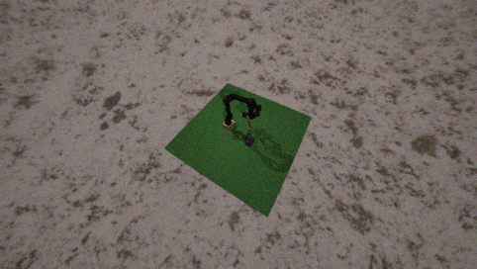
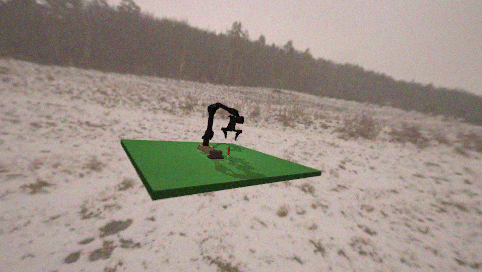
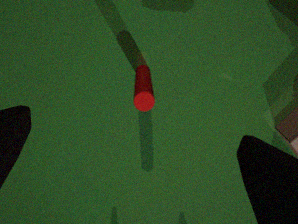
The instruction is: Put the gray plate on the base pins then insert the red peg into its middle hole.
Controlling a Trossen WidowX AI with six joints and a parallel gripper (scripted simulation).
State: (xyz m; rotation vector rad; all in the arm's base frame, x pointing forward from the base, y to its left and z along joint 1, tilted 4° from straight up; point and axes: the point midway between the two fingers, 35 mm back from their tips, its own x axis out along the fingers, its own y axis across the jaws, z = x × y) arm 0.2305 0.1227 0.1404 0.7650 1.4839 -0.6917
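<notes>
The red peg is 10 cm below my gripper tip, 1 cm to the left of it and 1 cm behind it. From my gripper tip the other things lie so: gray plate 19 cm to the right, 11 cm ahead, 10 cm below; base 19 cm to the right, 13 cm below, 11 cm ahead.
</notes>
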